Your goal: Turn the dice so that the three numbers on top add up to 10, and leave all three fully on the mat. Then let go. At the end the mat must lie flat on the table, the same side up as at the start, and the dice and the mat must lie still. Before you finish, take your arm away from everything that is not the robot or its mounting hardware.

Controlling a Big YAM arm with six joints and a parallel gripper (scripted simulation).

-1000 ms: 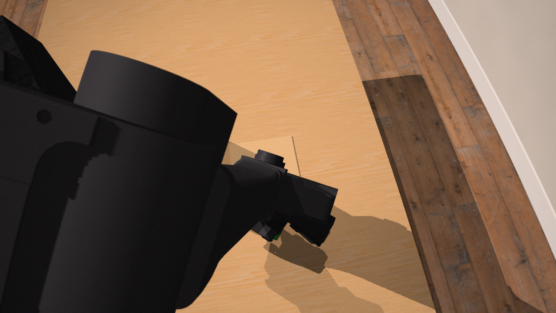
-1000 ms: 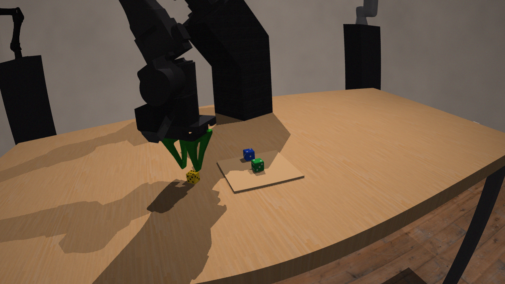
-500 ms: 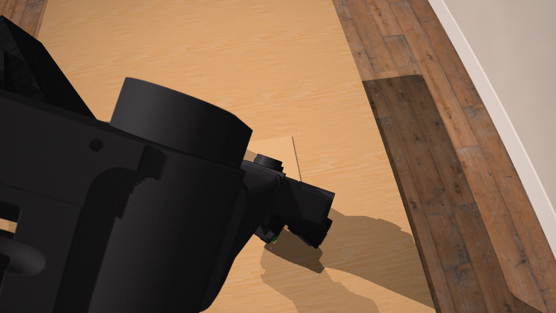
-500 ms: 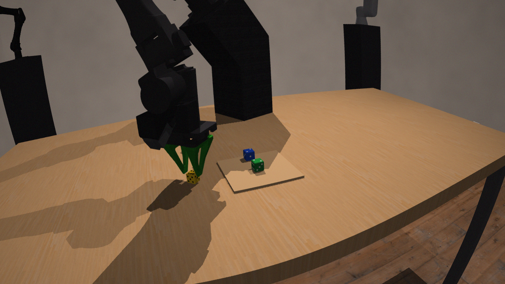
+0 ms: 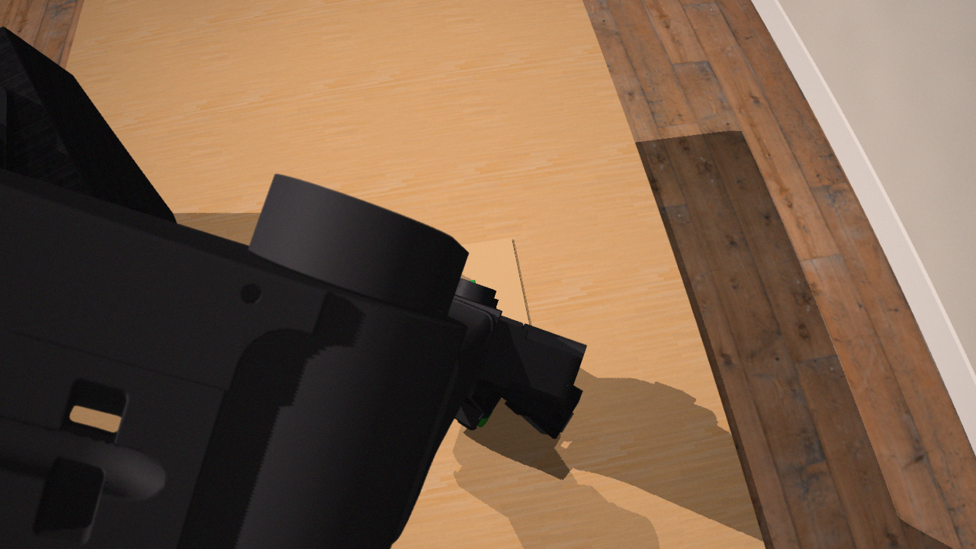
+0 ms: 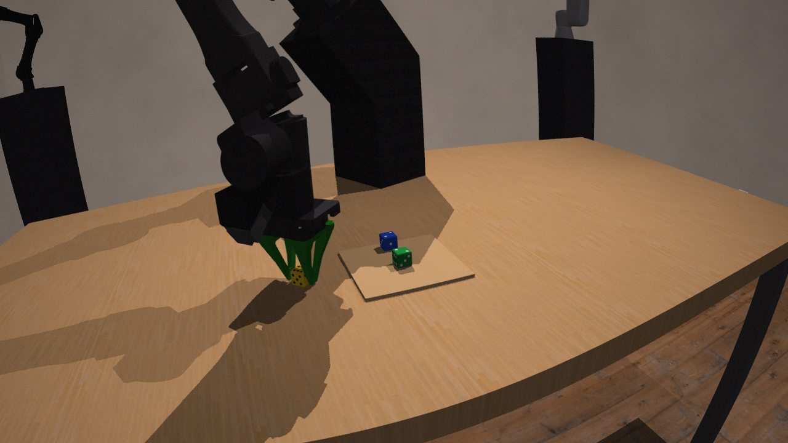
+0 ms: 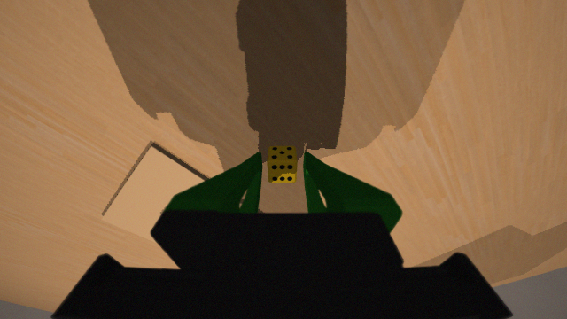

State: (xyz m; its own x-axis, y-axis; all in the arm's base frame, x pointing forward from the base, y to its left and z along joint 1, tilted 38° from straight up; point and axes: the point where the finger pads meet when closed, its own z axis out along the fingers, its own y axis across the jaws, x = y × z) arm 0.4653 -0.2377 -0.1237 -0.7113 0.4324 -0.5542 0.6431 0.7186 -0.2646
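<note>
The yellow die is right at my hand. From my hand the other things lie so: green die: 1 cm ahead, 13 cm to the left; blue die: 5 cm behind, 13 cm to the left; tan mat: 13 cm to the left, 1 cm below.
</note>
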